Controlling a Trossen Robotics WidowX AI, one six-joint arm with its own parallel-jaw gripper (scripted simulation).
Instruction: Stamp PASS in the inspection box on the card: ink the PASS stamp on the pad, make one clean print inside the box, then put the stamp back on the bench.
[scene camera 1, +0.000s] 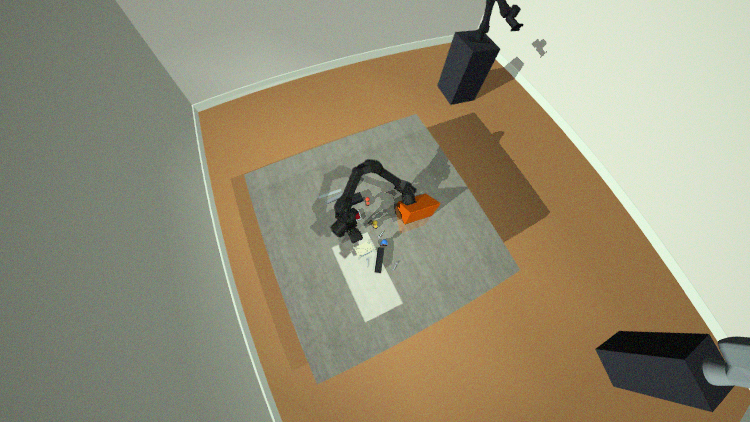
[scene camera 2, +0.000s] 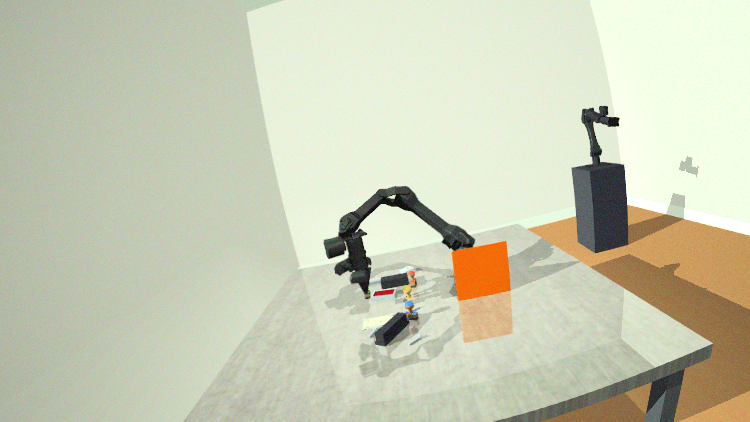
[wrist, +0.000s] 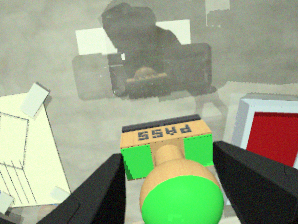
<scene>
In view: my gripper (scene camera 2: 366, 291).
My gripper shows as well in the wrist view (wrist: 168, 156).
</scene>
